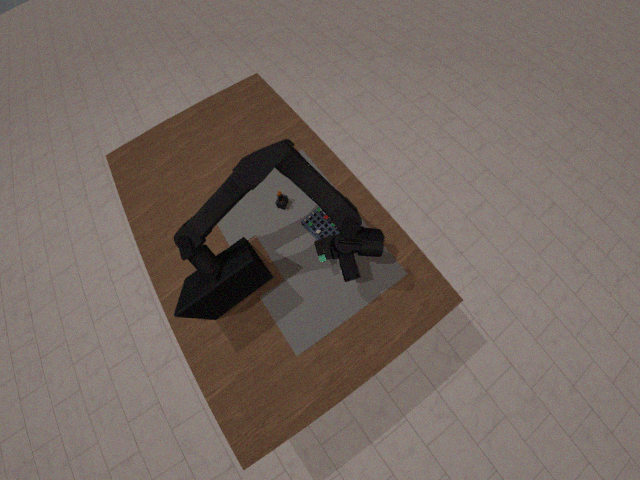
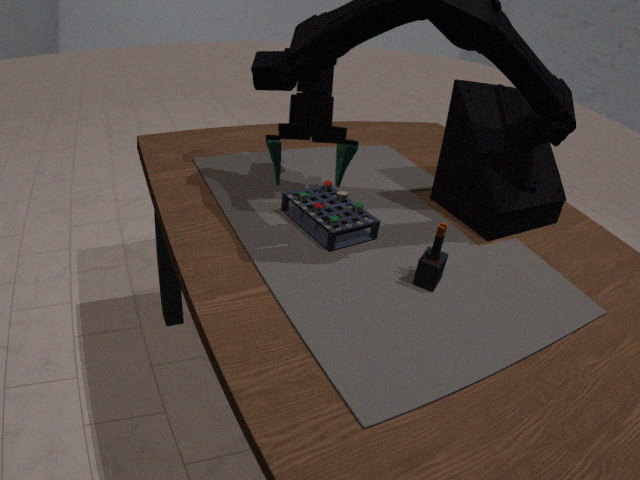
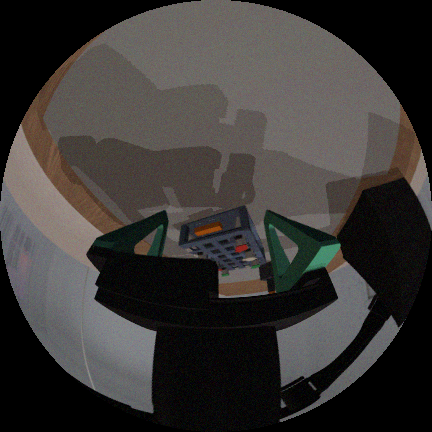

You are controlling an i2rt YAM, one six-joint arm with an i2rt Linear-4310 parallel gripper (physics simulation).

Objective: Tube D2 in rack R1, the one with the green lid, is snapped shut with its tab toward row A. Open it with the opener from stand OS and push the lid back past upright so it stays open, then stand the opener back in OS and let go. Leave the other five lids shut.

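Frame: origin at the arm's base, x right, y back, z down, level; millimetres.
Seen in the pictures: gripper, fingertip midpoint: (image 2: 307, 185) (image 3: 215, 215); arm's base at its link origin: (image 1: 213, 271) (image 2: 516, 136).
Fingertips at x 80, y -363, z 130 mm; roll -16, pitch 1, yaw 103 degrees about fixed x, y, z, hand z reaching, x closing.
Observation:
Offsets run from my fingertips to a thing's top centre. "*": to the spot under its first point. Level surfaces: height alone.
Rack R1 @(dx -84, dy +1, dz -20 mm) (image 1: 306, 223) (image 2: 330, 240) (image 3: 255, 235) is a low blue-grey grid on the mat. It holds small lidded tubes: three green lids (image 2: 303, 194) (image 2: 358, 205) (image 2: 334, 218), two red (image 2: 327, 183) (image 2: 318, 205) and a white one @(* dx -77, dy +26, dz -19 mm) (image 2: 342, 195). They look shut; tabs and labels are too small to read, so I cannot tell which green one is D2. The dark opener @(dx -252, dy +78, dz -64 mm) (image 2: 438, 245) with an orange tip stands upright in the black stand OS @(dx -252, dy +78, dz -18 mm) (image 1: 281, 203) (image 2: 430, 272) (image 3: 267, 271). My gripper (image 2: 308, 184) (image 3: 215, 215) is open and empty, fingers down, above and beyond the rack's far end, away from the opener.
The grey mat @(dz +21 mm) (image 1: 305, 325) (image 2: 392, 361) lies on the wooden table @(dz +25 mm) (image 1: 248, 413) (image 2: 289, 392). The arm's black base (image 1: 222, 281) (image 2: 496, 175) stands at one side of the mat. The stand is apart from the rack. An orange patch @(* dx -19, dy -12, dz -2 mm) (image 3: 208, 229) shows on the rack's end.

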